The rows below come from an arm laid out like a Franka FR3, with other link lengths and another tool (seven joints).
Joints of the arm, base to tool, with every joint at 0 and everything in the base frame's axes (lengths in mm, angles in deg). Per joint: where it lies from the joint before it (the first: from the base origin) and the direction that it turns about. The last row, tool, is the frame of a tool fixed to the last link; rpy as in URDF.
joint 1: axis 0 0 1 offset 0 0 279.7
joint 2: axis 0 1 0 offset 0 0 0
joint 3: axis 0 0 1 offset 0 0 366.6
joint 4: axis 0 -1 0 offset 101.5 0 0
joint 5: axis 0 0 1 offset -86.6 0 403.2
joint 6: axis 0 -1 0 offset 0 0 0
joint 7: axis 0 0 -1 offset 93.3 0 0
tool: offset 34 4 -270.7 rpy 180 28.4 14.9
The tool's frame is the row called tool.
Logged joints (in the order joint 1, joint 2, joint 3, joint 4, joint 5, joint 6, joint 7), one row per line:
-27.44 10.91 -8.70 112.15 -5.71 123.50 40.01
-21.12 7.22 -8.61 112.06 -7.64 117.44 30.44
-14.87 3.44 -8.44 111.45 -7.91 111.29 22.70
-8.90 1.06 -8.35 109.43 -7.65 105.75 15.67
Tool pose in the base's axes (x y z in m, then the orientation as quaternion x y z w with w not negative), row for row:
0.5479 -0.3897 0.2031 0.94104 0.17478 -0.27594 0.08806
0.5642 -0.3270 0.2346 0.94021 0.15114 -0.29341 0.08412
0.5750 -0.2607 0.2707 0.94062 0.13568 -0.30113 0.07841
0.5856 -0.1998 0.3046 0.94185 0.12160 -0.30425 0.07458
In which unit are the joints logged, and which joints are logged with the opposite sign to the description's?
The joints are logged in degrees. Opposite sign: joint 4, joint 7.
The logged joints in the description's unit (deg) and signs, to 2 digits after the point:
-27.44 10.91 -8.70 -112.15 -5.71 123.50 -40.01
-21.12 7.22 -8.61 -112.06 -7.64 117.44 -30.44
-14.87 3.44 -8.44 -111.45 -7.91 111.29 -22.70
-8.90 1.06 -8.35 -109.43 -7.65 105.75 -15.67

